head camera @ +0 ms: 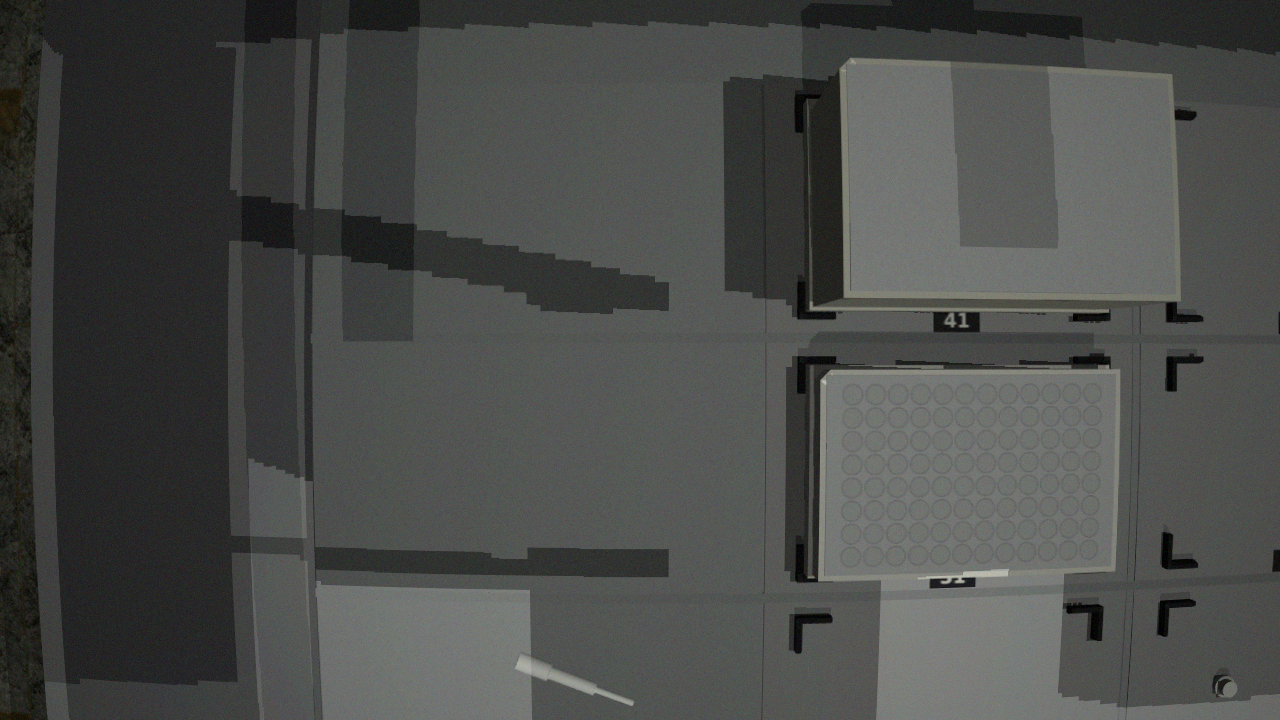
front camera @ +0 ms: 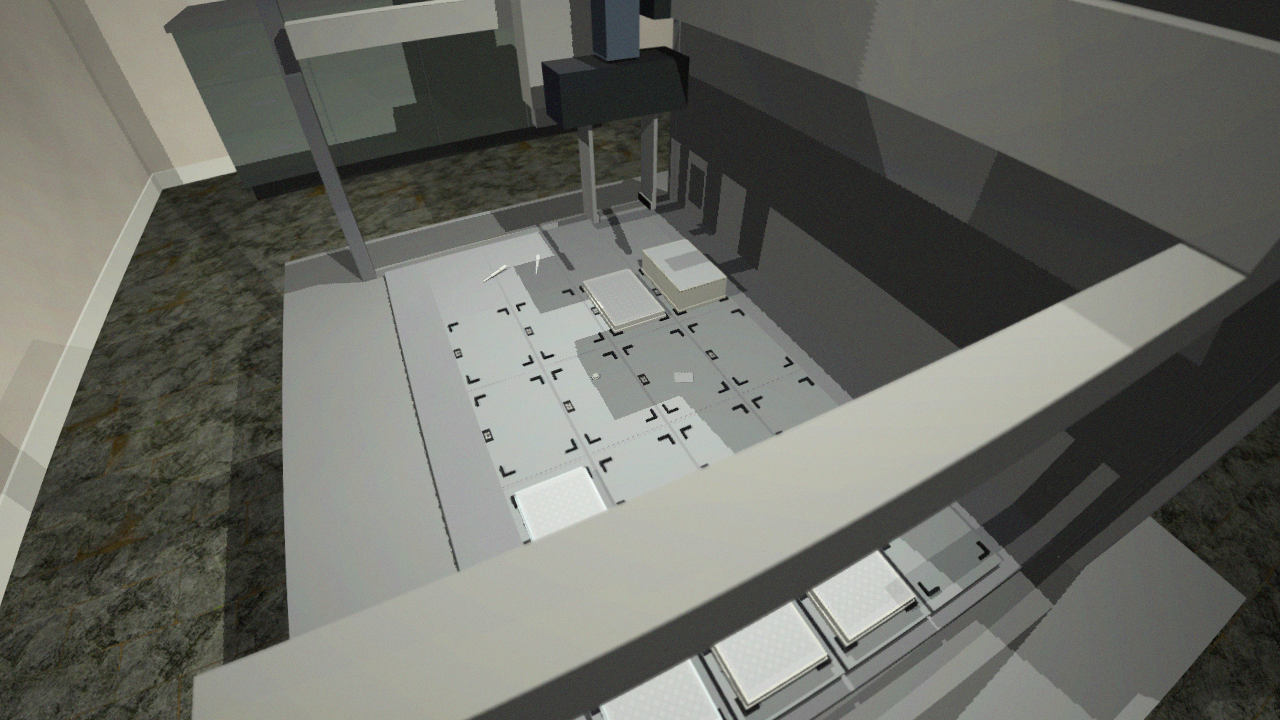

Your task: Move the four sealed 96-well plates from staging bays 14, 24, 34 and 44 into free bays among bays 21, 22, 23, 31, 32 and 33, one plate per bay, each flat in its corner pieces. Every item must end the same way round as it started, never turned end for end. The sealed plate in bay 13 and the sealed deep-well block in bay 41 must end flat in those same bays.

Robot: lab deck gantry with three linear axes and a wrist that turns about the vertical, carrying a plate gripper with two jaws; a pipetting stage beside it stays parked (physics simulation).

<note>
In view: my gripper (front camera: 619, 210), a bay 21 (front camera: 562, 325) and a bay 22 (front camera: 615, 408).
</note>
